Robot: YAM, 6 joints.
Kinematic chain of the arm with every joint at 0, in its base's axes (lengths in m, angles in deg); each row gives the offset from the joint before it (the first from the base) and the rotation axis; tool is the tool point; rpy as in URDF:
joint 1: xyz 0 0 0.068 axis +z
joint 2: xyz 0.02 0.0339 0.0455 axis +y
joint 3: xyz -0.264 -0.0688 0 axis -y
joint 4: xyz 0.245 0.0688 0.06 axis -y
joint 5: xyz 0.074 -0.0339 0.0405 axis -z
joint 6: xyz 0.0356 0 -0.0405 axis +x
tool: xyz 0 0 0 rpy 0 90 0
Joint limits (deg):
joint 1: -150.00..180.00
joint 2: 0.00..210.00
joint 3: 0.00..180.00
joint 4: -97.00..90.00
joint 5: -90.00..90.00
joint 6: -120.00..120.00
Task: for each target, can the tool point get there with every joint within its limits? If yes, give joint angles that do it. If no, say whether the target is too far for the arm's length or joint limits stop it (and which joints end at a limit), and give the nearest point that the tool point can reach.
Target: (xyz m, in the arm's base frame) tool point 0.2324 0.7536 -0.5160
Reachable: no: too far | nearest point 0.1517 0.4919 -0.2637 | short by 0.372 m
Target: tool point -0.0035 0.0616 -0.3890
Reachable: no: joint limits stop it (at a limit: joint 2) | nearest point -0.0049 0.0855 -0.3416 | short by 0.053 m
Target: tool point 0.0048 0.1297 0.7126
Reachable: yes | joints 74.61 101.64 166.22 24.13 -56.80 -41.76
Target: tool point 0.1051 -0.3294 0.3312
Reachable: yes | joints -76.55 88.82 55.96 54.39 -45.88 -19.05
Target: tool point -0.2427 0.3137 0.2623
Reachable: yes | joints 124.54 111.30 97.73 -60.56 -38.33 -37.21
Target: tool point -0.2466 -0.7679 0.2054
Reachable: no: too far | nearest point -0.1962 -0.6109 0.1861 | short by 0.166 m
